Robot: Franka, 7 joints.
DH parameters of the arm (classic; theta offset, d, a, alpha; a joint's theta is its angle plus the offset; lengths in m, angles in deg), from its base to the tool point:
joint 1: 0 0.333 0 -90
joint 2: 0 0 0 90
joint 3: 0 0.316 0.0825 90
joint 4: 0 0 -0.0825 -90
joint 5: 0 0.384 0 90
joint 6: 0 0 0.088 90
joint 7: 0 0.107 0 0
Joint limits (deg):
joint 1: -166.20..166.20
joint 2: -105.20..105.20
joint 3: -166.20..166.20
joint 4: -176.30..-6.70
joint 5: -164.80..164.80
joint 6: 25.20..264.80
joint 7: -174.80..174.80
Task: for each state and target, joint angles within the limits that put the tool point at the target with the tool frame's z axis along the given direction. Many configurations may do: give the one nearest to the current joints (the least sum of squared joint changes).
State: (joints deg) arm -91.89 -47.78 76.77 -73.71 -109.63 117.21 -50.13
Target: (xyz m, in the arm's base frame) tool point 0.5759 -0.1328 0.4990 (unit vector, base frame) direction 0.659 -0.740 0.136
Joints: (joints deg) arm -108.82 -28.63 85.37 -113.31 -120.73 150.59 -50.13
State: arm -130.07 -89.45 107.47 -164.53 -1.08 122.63 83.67
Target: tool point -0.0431 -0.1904 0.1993 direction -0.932 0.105 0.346
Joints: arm -133.00 -79.22 131.13 -176.30 10.24 115.33 83.67
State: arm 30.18 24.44 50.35 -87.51 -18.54 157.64 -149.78
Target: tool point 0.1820 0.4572 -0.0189 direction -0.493 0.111 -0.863
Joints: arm 24.91 62.11 34.07 -122.76 -13.19 162.93 -149.78
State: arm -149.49 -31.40 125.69 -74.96 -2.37 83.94 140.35
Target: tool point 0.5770 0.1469 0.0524 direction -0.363 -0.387 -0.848
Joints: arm -138.90 -55.48 152.48 -98.02 9.16 120.18 140.35
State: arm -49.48 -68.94 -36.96 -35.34 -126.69 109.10 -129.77
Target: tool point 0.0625 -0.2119 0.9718 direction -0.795 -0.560 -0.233
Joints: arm -35.96 -33.18 -0.24 -84.73 -90.79 67.21 -129.77
